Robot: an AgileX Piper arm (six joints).
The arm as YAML. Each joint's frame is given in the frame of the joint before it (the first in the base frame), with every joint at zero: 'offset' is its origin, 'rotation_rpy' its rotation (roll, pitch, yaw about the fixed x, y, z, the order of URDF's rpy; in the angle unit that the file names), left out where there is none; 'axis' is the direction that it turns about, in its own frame. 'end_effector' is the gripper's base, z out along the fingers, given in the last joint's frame.
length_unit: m
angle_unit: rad
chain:
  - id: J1
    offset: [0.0, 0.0, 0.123]
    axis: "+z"
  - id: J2
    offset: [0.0, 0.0, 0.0]
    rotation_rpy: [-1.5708, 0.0, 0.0]
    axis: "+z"
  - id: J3
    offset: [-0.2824, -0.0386, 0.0]
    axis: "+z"
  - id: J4
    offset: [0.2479, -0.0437, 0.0]
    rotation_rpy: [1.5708, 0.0, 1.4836]
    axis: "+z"
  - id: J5
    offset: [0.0, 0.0, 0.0]
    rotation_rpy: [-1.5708, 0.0, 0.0]
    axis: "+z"
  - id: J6
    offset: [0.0, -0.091, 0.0]
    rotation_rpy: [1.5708, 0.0, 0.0]
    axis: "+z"
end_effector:
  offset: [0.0, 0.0, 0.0]
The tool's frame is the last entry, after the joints.
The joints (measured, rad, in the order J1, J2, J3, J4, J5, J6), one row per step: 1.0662 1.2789 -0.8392 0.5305 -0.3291 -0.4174; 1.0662 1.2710 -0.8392 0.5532 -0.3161 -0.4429; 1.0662 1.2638 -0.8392 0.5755 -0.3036 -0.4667; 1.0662 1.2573 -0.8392 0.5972 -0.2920 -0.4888; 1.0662 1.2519 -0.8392 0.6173 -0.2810 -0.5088; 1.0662 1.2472 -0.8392 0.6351 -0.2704 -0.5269; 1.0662 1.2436 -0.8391 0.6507 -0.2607 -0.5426; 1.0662 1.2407 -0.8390 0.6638 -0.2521 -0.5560; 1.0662 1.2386 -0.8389 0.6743 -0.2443 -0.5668; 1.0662 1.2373 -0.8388 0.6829 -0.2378 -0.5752; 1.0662 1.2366 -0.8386 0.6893 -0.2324 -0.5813; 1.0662 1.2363 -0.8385 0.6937 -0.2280 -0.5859; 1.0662 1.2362 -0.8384 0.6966 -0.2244 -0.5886
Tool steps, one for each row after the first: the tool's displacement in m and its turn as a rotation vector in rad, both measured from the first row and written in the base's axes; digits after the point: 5 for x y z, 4 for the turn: -0.00086 -0.00152 0.00092 -0.0072 0.0023 0.0003; -0.00169 -0.00291 0.00169 -0.0136 0.0057 0.0009; -0.00246 -0.00415 0.00234 -0.0191 0.0097 0.0017; -0.00316 -0.00517 0.00275 -0.0244 0.0142 0.0030; -0.00385 -0.00601 0.00303 -0.0299 0.0184 0.0050; -0.00444 -0.00664 0.00307 -0.0352 0.0227 0.0073; -0.00496 -0.00713 0.00304 -0.0401 0.0264 0.0097; -0.00541 -0.00745 0.00289 -0.0447 0.0300 0.0123; -0.00576 -0.00762 0.00264 -0.0486 0.0334 0.0146; -0.00602 -0.00770 0.00230 -0.0521 0.0366 0.0167; -0.00622 -0.00769 0.00198 -0.0552 0.0390 0.0186; -0.00638 -0.00765 0.00168 -0.0576 0.0412 0.0203
